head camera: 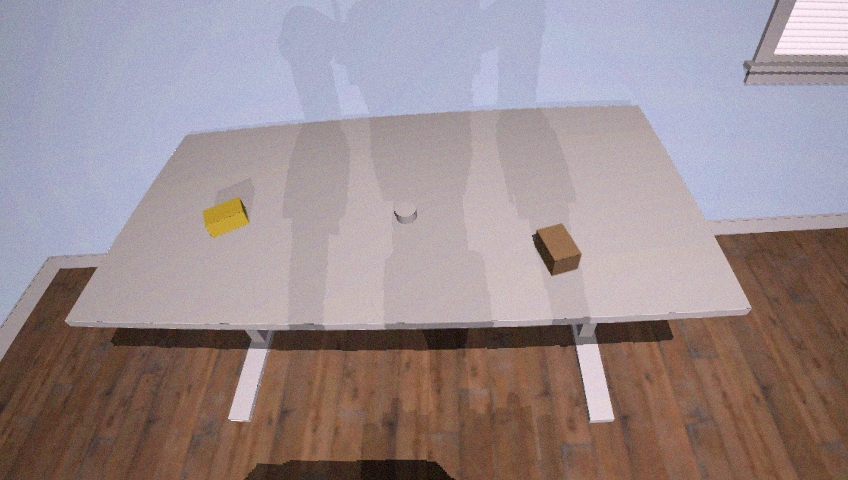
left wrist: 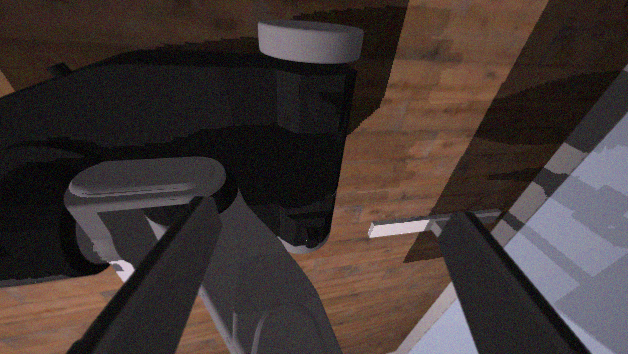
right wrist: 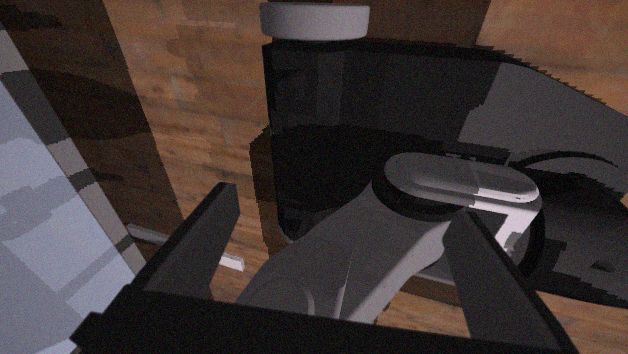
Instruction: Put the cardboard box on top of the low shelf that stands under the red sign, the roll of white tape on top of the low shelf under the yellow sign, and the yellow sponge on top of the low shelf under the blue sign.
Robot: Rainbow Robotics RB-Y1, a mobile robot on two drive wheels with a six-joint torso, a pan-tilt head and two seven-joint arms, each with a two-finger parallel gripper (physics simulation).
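Places are measured from the robot's base along level axes (x ahead, y left, z up), in millimetres.
Where they show: left gripper, fingertip midpoint: (left wrist: 331,218); right gripper, fingertip midpoint: (right wrist: 341,211).
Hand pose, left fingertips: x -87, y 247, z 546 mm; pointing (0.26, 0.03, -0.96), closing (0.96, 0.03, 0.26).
Observation:
After its pixels a point has its place.
The cardboard box (head camera: 558,248) {y -220, x 448, z 770 mm}, brown, sits on the right part of the table in the head view. The roll of white tape (head camera: 405,212) {y 101, x 609, z 745 mm} lies flat near the middle of the table. The yellow sponge (head camera: 226,217) {y 550, x 618, z 764 mm} lies on the left part of the table. My left gripper (left wrist: 331,218) {y 247, x -87, z 546 mm} is open and empty, beside my own body in the left wrist view. My right gripper (right wrist: 341,211) {y -214, x -144, z 537 mm} is open and empty, beside my own body in the right wrist view. Neither gripper shows in the head view. The low shelves and the coloured signs do not show in any view.
The white table (head camera: 357,297) {y 199, x 390, z 720 mm} stands against the blue wall (head camera: 178,59) {y 822, x 1154, z 972 mm}. Its two feet (head camera: 249,380) (head camera: 595,380) rest on the wooden floor (head camera: 428,392) {y 111, x 478, z 1 mm} in front. A window (head camera: 815,29) {y -1187, x 1125, z 939 mm} is at the upper right. My mobile base (left wrist: 200,100) {y 171, x -209, z 169 mm} (right wrist: 330,90) {y -165, x -59, z 193 mm} is below the wrists.

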